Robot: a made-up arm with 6 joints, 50 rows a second.
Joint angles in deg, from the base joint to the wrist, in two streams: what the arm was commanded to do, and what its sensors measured. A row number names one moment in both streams.
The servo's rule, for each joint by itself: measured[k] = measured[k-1] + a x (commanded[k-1-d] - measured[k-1]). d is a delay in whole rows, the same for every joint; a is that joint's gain. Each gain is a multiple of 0.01, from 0.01 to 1. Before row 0 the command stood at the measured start. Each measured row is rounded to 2 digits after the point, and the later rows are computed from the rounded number. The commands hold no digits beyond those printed.
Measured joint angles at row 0:
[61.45, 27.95, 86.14, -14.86, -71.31, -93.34]
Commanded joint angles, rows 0 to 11:
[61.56, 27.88, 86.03, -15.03, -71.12, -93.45]
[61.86, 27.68, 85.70, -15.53, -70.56, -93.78]
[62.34, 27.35, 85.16, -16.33, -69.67, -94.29]
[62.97, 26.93, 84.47, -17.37, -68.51, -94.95]
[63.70, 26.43, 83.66, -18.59, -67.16, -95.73]
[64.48, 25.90, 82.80, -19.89, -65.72, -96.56]
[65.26, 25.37, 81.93, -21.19, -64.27, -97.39]
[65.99, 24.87, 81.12, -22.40, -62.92, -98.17]
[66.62, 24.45, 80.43, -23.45, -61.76, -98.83]
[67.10, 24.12, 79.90, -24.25, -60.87, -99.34]
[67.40, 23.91, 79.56, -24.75, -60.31, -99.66]
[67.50, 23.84, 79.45, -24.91, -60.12, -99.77]
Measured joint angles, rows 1 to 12:
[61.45, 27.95, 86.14, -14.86, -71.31, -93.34]
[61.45, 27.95, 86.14, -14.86, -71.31, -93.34]
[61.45, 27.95, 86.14, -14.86, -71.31, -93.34]
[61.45, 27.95, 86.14, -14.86, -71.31, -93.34]
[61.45, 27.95, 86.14, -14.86, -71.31, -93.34]
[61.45, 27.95, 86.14, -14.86, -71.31, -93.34]
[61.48, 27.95, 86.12, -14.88, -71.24, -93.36]
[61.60, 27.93, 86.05, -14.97, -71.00, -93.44]
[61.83, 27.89, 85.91, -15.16, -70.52, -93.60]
[62.18, 27.82, 85.68, -15.47, -69.80, -93.86]
[62.65, 27.72, 85.36, -15.91, -68.85, -94.22]
[63.22, 27.59, 84.95, -16.47, -67.72, -94.66]
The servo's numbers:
d 6
a 0.31 0.07 0.16 0.14 0.36 0.19

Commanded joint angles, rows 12 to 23:
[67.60, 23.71, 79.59, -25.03, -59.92, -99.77]
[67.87, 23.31, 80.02, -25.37, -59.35, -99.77]
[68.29, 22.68, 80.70, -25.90, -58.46, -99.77]
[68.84, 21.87, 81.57, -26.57, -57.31, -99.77]
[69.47, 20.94, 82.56, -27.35, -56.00, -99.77]
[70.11, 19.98, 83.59, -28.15, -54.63, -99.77]
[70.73, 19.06, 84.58, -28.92, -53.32, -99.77]
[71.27, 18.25, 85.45, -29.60, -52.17, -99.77]
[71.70, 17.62, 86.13, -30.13, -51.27, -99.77]
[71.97, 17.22, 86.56, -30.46, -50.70, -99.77]
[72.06, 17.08, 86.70, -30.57, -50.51, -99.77]
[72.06, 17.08, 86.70, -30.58, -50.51, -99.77]
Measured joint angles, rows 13 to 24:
[63.85, 27.43, 84.47, -17.13, -66.48, -95.18]
[64.51, 27.25, 83.93, -17.87, -65.20, -95.75]
[65.16, 27.05, 83.37, -18.65, -63.96, -96.34]
[65.76, 26.84, 82.81, -19.43, -62.85, -96.91]
[66.27, 26.63, 82.29, -20.17, -61.94, -97.43]
[66.65, 26.43, 81.84, -20.83, -61.28, -97.87]
[66.94, 26.24, 81.48, -21.42, -60.79, -98.23]
[67.23, 26.03, 81.25, -21.97, -60.27, -98.52]
[67.56, 25.80, 81.16, -22.52, -59.62, -98.76]
[67.96, 25.52, 81.23, -23.09, -58.79, -98.95]
[68.43, 25.20, 81.44, -23.69, -57.79, -99.11]
[68.95, 24.83, 81.78, -24.31, -56.65, -99.24]

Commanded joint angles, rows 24 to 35:
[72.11, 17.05, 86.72, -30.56, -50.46, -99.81]
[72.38, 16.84, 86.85, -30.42, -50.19, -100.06]
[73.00, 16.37, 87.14, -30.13, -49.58, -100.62]
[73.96, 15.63, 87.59, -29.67, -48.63, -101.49]
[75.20, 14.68, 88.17, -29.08, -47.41, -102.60]
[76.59, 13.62, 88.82, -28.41, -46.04, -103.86]
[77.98, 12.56, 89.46, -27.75, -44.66, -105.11]
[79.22, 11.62, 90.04, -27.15, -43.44, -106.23]
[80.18, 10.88, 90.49, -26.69, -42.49, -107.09]
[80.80, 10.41, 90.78, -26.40, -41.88, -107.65]
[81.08, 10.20, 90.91, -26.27, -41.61, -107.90]
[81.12, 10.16, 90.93, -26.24, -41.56, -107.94]
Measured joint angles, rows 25 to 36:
[69.50, 24.43, 82.23, -24.96, -55.45, -99.34]
[70.05, 24.00, 82.75, -25.61, -54.27, -99.42]
[70.56, 23.55, 83.29, -26.24, -53.19, -99.49]
[71.00, 23.11, 83.81, -26.83, -52.29, -99.54]
[71.33, 22.69, 84.27, -27.35, -51.65, -99.58]
[71.56, 22.30, 84.66, -27.80, -51.24, -99.62]
[71.73, 21.93, 84.99, -28.19, -50.96, -99.66]
[71.93, 21.57, 85.29, -28.50, -50.68, -99.74]
[72.26, 21.21, 85.59, -28.73, -50.28, -99.91]
[72.79, 20.82, 85.91, -28.86, -49.69, -100.21]
[73.54, 20.39, 86.27, -28.89, -48.87, -100.66]
[74.49, 19.92, 86.68, -28.82, -47.85, -101.27]

